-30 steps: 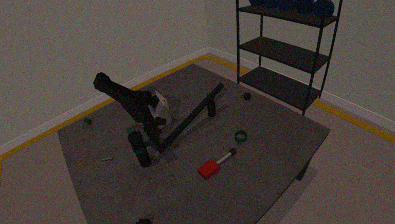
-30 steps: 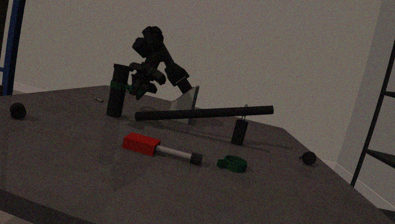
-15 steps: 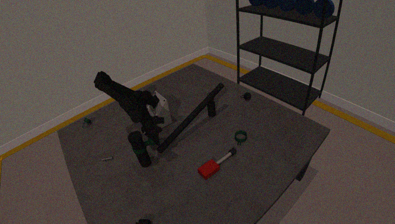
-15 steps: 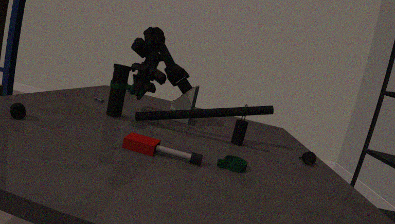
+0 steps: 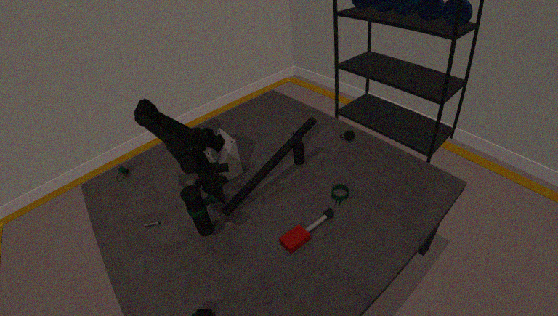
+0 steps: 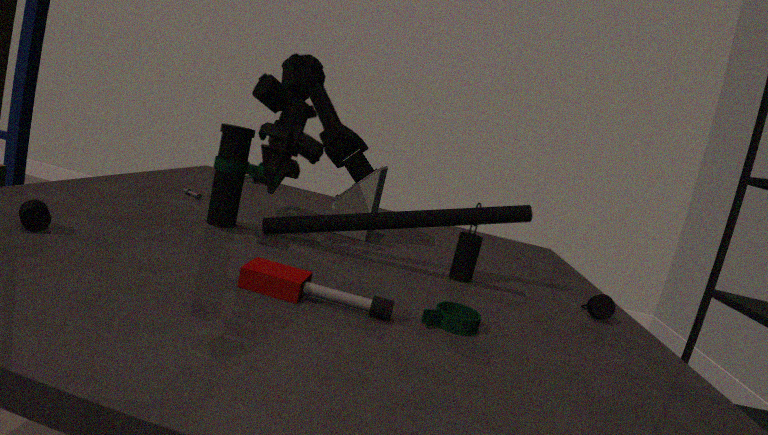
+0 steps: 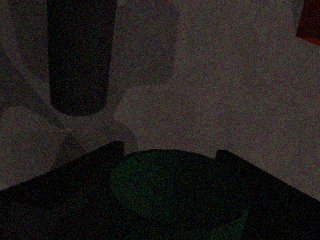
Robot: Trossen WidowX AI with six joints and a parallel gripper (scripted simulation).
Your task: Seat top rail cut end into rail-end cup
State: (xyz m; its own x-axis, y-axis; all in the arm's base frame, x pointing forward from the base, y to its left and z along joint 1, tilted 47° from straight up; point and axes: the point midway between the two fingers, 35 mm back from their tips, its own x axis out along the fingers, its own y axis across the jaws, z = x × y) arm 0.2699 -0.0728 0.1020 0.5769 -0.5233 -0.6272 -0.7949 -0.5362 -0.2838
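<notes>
My gripper tip is now 3 cm to the left of the green rail-end cup, 3 cm below it and 1 cm past it. From my gripper tip the other things lie so: green band: 41 cm to the left, 16 cm ahead, 9 cm below; then small bolt: 27 cm to the right, 15 cm behind, 9 cm below; then small post: 41 cm to the left, 11 cm behind, 1 cm above.
</notes>
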